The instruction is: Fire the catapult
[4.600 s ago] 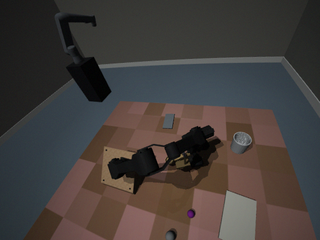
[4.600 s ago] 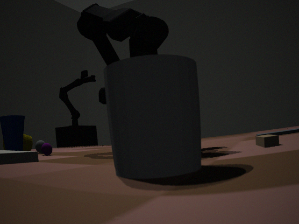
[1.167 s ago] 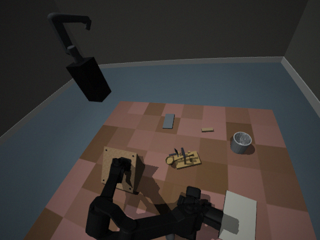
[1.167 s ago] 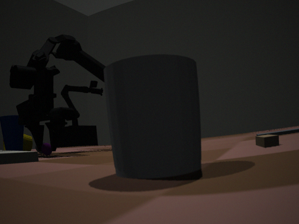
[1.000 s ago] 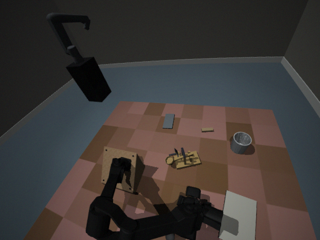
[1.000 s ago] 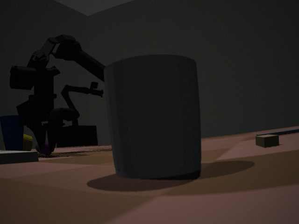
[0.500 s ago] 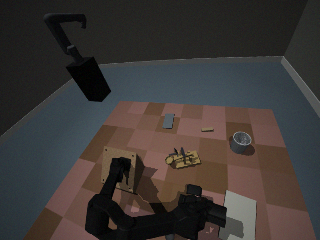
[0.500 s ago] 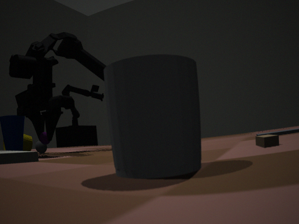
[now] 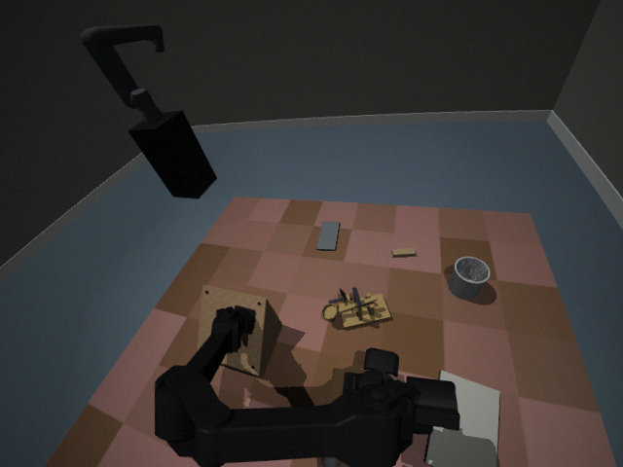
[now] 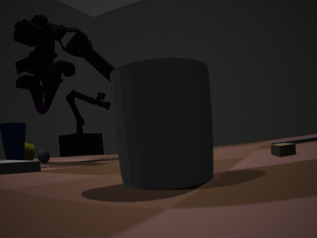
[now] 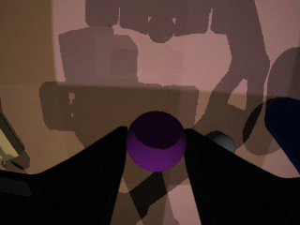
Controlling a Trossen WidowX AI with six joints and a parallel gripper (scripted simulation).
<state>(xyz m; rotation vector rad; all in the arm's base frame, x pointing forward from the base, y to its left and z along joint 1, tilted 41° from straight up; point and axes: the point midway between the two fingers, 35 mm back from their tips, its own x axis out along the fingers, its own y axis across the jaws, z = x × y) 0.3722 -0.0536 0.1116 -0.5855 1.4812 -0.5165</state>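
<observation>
Right now the wooden catapult is 12 cm behind my gripper tip, 26 cm to the left of it and 8 cm below it. Round my gripper tip: purple ball: 1 cm above; then blue cup: 3 cm behind, 20 cm to the right, 10 cm below; then grey ball: 8 cm behind, 10 cm to the right, 11 cm below.
</observation>
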